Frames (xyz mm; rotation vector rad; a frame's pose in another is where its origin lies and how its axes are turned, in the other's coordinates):
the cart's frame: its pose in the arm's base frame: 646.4 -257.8 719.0 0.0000 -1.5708 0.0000
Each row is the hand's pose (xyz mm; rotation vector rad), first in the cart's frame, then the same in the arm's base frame.
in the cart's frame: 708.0 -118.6 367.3 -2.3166 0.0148 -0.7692
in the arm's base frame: 279.1 -376.4 1427.0 -1.1483 -0.6508 -2.2899
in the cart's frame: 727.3 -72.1 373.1 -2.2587 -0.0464 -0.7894
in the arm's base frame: 273.3 -329.9 1446.3 -1.1027 -0.7402 -2.2875
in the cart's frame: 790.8 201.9 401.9 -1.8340 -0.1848 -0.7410
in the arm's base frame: 244.5 -55.9 1509.8 -0.8521 -1.1533 -2.0076
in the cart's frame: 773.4 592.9 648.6 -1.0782 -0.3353 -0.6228
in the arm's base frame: -2.2 335.1 1492.4 -0.3703 -1.6671 -1.3832
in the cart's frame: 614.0 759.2 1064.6 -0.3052 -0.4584 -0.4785
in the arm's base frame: -418.2 501.4 1333.0 0.1448 -1.9791 -0.6547
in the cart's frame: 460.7 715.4 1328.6 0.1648 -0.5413 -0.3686
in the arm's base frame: -682.2 457.6 1179.7 0.4515 -2.0864 -0.1725
